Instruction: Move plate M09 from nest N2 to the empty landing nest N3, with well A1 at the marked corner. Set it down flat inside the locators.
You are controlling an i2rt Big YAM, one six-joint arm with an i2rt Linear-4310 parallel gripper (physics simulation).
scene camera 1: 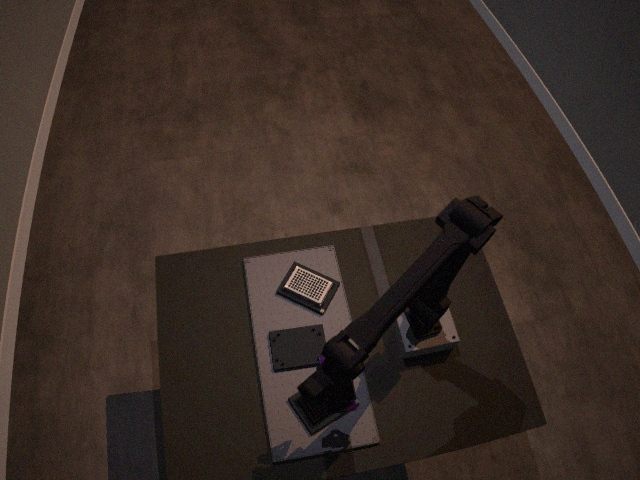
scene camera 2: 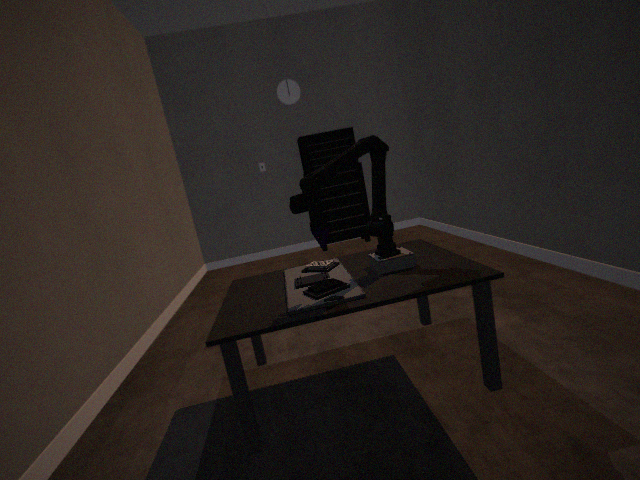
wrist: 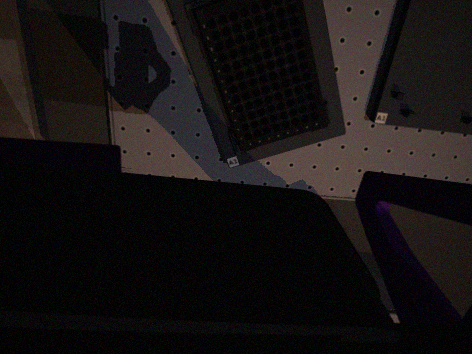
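Note:
A dark well plate (wrist: 263, 72) (scene camera 2: 325, 288) lies in the near nest (scene camera 1: 309, 421) on the grey pegboard (scene camera 1: 269, 310) (wrist: 171, 152). This nest has an A1 label (wrist: 233, 161) at one corner. The empty nest (scene camera 1: 296, 347) (wrist: 430, 64) (scene camera 2: 309, 280) lies in the middle of the board and has its own A1 label (wrist: 381, 117). My gripper (scene camera 1: 330, 397) (scene camera 2: 321, 242) hangs open above the dark plate, clear of it and holding nothing. One purple finger (wrist: 398, 239) shows in the wrist view. I cannot read any plate or nest names.
A white well plate (scene camera 1: 309, 283) (scene camera 2: 320, 265) sits in the far nest. A dark irregular patch (scene camera 1: 335, 439) (wrist: 137, 72) lies on the board's near end. The arm's base (scene camera 1: 433, 341) stands to the right on the table (scene camera 1: 207, 335). A slatted chair (scene camera 2: 330, 154) stands behind.

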